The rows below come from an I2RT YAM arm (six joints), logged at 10 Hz.
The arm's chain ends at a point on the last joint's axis. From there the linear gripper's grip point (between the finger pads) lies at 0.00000 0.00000 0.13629 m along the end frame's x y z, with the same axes.
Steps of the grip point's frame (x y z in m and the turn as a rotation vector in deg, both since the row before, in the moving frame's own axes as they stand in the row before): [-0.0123, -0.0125, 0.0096, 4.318, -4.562, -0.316]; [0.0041, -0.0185, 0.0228, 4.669, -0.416, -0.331]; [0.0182, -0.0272, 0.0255, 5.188, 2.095, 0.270]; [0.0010, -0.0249, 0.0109, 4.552, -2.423, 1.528]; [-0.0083, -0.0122, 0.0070, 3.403, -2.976, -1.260]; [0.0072, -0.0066, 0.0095, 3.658, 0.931, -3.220]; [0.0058, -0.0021, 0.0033, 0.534, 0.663, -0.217]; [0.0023, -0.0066, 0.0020, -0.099, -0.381, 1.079]
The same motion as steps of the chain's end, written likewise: [-0.0014, -0.0023, 0.0104, 4.318, -4.562, -0.316]; [0.0051, -0.0074, 0.0233, 4.669, -0.416, -0.331]; [0.0132, -0.0149, 0.0261, 5.188, 2.095, 0.270]; [0.0066, -0.0140, 0.0115, 4.552, -2.423, 1.528]; [-0.0011, -0.0042, 0.0074, 3.403, -2.976, -1.260]; [0.0052, 0.0022, 0.0098, 3.658, 0.931, -3.220]; [0.0042, -0.0008, 0.0033, 0.534, 0.663, -0.217]; [0.0032, -0.0068, 0.0020, -0.099, -0.381, 1.079]
